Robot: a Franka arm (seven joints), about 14 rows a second.
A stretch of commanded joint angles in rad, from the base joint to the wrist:
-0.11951 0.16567 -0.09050 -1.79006 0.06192 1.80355 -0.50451
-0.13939 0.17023 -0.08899 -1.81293 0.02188 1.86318 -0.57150
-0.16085 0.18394 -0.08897 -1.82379 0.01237 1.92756 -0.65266
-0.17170 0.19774 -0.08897 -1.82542 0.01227 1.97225 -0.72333
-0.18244 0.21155 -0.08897 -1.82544 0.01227 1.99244 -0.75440
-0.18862 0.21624 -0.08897 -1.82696 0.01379 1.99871 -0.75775
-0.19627 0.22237 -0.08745 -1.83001 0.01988 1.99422 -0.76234
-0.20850 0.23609 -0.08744 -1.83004 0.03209 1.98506 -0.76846
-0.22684 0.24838 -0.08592 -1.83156 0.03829 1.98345 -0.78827
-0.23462 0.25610 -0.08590 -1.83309 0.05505 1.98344 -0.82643
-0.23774 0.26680 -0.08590 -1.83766 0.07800 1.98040 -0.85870
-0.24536 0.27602 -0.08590 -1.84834 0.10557 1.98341 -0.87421
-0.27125 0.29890 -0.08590 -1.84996 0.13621 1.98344 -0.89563
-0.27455 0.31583 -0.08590 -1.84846 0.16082 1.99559 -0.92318
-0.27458 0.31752 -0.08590 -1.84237 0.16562 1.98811 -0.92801
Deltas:
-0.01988 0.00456 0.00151 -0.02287 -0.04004 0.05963 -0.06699
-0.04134 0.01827 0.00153 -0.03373 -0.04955 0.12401 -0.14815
-0.05219 0.03207 0.00153 -0.03536 -0.04965 0.16870 -0.21882
-0.06293 0.04588 0.00153 -0.03538 -0.04965 0.18889 -0.24989
-0.06911 0.05057 0.00153 -0.03690 -0.04813 0.19516 -0.25324
-0.07676 0.05670 0.00305 -0.03995 -0.04204 0.19067 -0.25783
-0.08899 0.07042 0.00306 -0.03998 -0.02983 0.18151 -0.26395
-0.10733 0.08271 0.00458 -0.04150 -0.02363 0.17990 -0.28376
-0.11511 0.09043 0.00460 -0.04303 -0.00687 0.17989 -0.32192
-0.11823 0.10113 0.00460 -0.04760 0.01608 0.17685 -0.35419
-0.12585 0.11035 0.00460 -0.05828 0.04365 0.17986 -0.36970
-0.15174 0.13323 0.00460 -0.05990 0.07429 0.17989 -0.39112
-0.15504 0.15016 0.00460 -0.05840 0.09890 0.19204 -0.41867
-0.15507 0.15185 0.00460 -0.05231 0.10370 0.18456 -0.42350

